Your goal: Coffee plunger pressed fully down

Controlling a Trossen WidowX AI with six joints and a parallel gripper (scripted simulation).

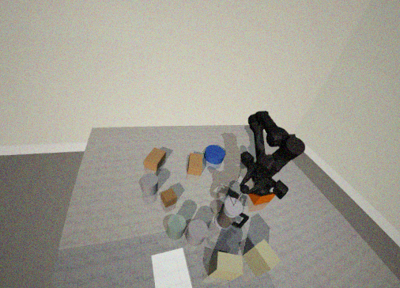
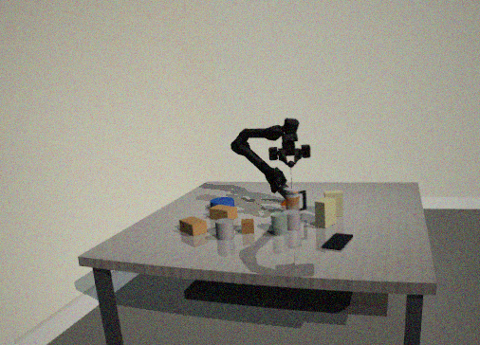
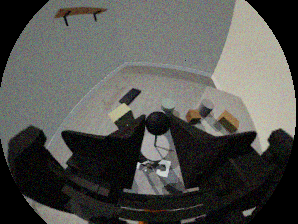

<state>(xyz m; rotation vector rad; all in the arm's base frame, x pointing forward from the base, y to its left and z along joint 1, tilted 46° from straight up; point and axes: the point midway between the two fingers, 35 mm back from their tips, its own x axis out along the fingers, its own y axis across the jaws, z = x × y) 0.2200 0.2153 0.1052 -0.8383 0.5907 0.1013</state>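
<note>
My gripper tip is 20 mm past the coffee press, 10 mm to the right of it and 130 mm above it. From my gripper tip the other things lie so: blue bowl: 100 mm behind, 390 mm to the right, 230 mm below; pale green cylinder: 200 mm ahead, 210 mm below.
</note>
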